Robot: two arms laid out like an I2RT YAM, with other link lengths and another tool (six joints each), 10 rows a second.
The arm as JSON. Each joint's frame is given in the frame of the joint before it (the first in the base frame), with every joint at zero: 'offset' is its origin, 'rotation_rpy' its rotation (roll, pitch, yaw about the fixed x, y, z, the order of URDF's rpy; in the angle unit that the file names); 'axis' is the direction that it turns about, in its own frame. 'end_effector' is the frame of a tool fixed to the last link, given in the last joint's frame.
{
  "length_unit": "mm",
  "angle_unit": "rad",
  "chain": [
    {
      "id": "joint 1",
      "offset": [
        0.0,
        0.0,
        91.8
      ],
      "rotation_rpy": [
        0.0,
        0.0,
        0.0
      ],
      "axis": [
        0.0,
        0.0,
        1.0
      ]
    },
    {
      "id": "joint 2",
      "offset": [
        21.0,
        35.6,
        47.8
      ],
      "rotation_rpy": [
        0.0,
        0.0,
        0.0
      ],
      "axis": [
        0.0,
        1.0,
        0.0
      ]
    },
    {
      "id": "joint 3",
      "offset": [
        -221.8,
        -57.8,
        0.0
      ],
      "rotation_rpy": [
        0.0,
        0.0,
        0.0
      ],
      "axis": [
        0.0,
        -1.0,
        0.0
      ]
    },
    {
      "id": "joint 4",
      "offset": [
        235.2,
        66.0,
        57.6
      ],
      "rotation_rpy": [
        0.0,
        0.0,
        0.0
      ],
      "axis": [
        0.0,
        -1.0,
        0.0
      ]
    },
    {
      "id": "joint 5",
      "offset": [
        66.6,
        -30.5,
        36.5
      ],
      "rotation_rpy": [
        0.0,
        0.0,
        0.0
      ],
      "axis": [
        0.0,
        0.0,
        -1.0
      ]
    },
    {
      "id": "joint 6",
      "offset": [
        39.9,
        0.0,
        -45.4
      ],
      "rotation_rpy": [
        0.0,
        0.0,
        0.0
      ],
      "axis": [
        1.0,
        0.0,
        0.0
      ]
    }
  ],
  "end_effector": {
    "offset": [
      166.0,
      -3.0,
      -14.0
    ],
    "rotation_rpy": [
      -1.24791,
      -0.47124,
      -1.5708
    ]
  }
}
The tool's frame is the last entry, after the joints.
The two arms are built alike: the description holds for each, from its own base.
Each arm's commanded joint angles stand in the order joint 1, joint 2, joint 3, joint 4, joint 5, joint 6.
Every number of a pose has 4 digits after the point.
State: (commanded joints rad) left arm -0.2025 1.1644 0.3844 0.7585 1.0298 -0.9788; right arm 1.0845 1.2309 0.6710 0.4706 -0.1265 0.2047
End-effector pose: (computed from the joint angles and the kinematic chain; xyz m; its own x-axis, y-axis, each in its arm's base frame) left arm 0.2616 -0.2273 0.2012 -0.0927 -0.0443 0.9947 -0.7849 -0.6115 -0.1004; right arm 0.1732 0.4114 0.2253 0.9137 -0.3193 0.2515 0.3067 0.1357 -0.9421
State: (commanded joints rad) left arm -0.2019 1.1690 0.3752 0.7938 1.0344 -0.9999; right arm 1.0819 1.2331 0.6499 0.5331 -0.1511 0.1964
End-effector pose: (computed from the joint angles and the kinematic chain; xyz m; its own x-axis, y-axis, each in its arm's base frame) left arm 0.2602 -0.2273 0.2025 -0.0940 -0.0327 0.9950 -0.7872 -0.6095 -0.0943; right arm 0.1697 0.4129 0.2307 0.9144 -0.3071 0.2638 0.3263 0.1733 -0.9292
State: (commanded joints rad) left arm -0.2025 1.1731 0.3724 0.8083 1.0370 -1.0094; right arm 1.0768 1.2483 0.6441 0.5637 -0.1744 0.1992
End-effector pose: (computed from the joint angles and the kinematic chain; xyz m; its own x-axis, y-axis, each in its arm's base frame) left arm 0.2596 -0.2277 0.2028 -0.0926 -0.0278 0.9953 -0.7893 -0.6074 -0.0903; right arm 0.1681 0.4152 0.2296 0.9195 -0.2932 0.2617 0.3239 0.1884 -0.9271
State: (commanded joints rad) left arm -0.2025 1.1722 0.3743 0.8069 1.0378 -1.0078; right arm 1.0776 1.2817 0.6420 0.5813 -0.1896 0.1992
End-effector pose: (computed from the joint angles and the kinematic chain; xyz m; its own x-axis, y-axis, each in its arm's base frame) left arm 0.2596 -0.2277 0.2035 -0.0954 -0.0279 0.9950 -0.7895 -0.6067 -0.0928; right arm 0.1663 0.4191 0.2191 0.9265 -0.2744 0.2576 0.3125 0.1791 -0.9329
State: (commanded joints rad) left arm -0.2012 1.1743 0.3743 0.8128 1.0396 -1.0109; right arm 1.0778 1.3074 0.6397 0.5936 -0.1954 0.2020
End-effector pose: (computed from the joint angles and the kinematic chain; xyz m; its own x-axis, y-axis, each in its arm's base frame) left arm 0.2598 -0.2275 0.2038 -0.0963 -0.0261 0.9950 -0.7897 -0.6065 -0.0923; right arm 0.1660 0.4214 0.2103 0.9307 -0.2658 0.2514 0.3017 0.1689 -0.9383
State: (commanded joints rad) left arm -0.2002 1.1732 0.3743 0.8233 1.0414 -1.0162; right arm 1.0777 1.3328 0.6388 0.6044 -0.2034 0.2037
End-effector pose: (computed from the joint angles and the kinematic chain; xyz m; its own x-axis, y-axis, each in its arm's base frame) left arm 0.2596 -0.2274 0.2059 -0.1026 -0.0221 0.9945 -0.7896 -0.6062 -0.0949; right arm 0.1654 0.4236 0.2019 0.9351 -0.2554 0.2459 0.2915 0.1591 -0.9433
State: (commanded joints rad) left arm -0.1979 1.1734 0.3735 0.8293 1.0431 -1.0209; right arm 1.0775 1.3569 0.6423 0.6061 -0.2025 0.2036
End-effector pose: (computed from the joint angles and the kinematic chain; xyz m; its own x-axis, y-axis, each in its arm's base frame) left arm 0.2598 -0.2269 0.2066 -0.1030 -0.0197 0.9945 -0.7893 -0.6069 -0.0938; right arm 0.1667 0.4253 0.1936 0.9369 -0.2523 0.2419 0.2833 0.1430 -0.9483
